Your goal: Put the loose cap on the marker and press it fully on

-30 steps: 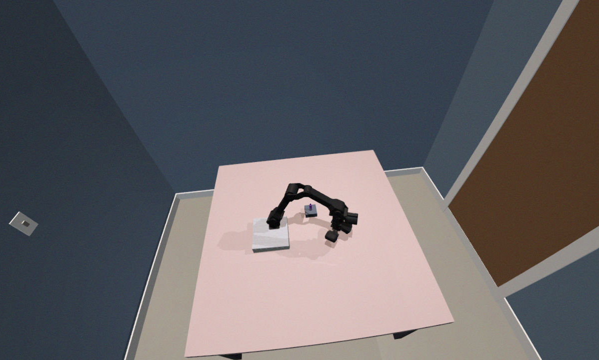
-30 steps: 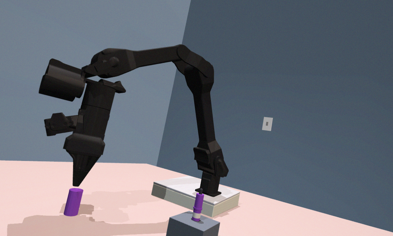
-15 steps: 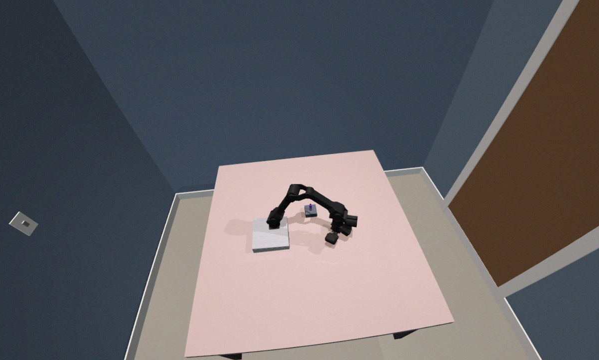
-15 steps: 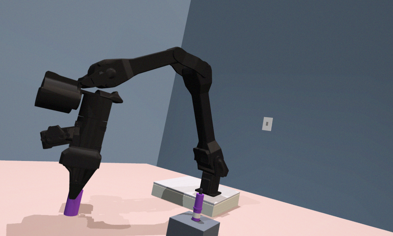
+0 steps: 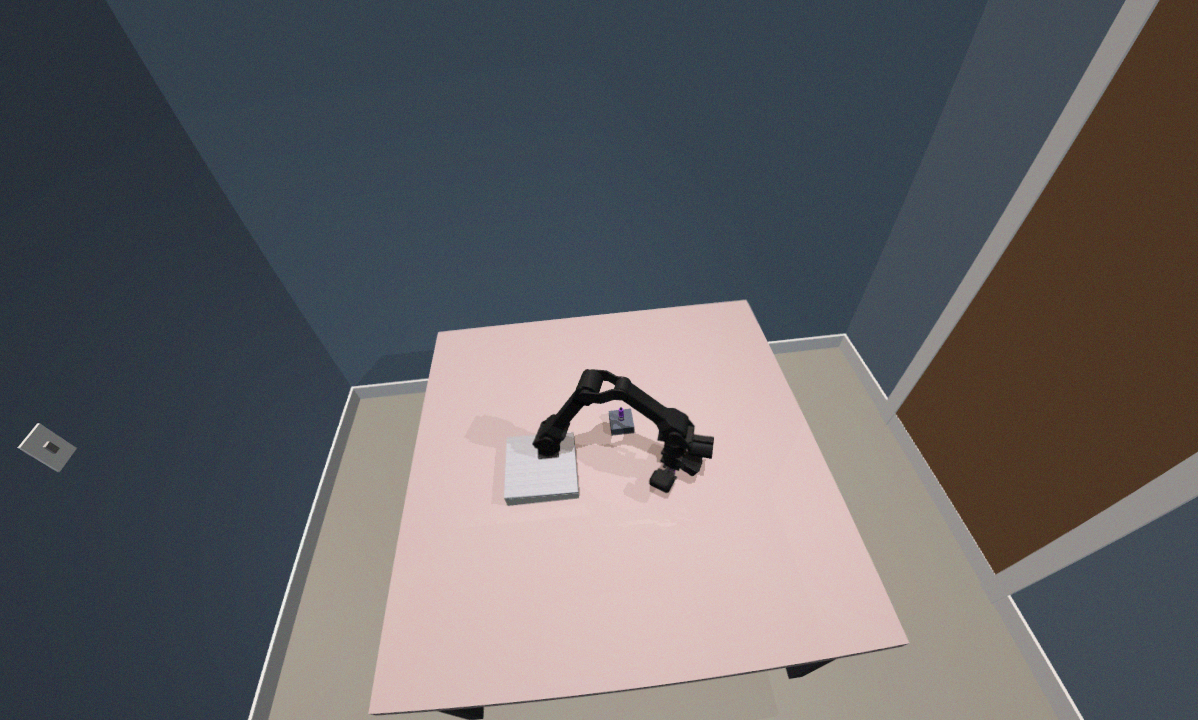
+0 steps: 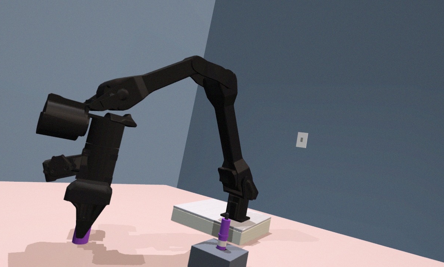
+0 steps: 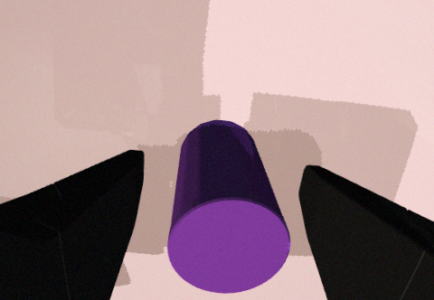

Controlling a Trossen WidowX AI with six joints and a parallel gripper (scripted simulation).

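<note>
My gripper tip is now 10 mm below the purple cap. From my gripper tip the other things lie so: grey holder block: 220 mm to the left, 120 mm behind; purple marker: 220 mm to the left, 120 mm behind, 60 mm above.
</note>
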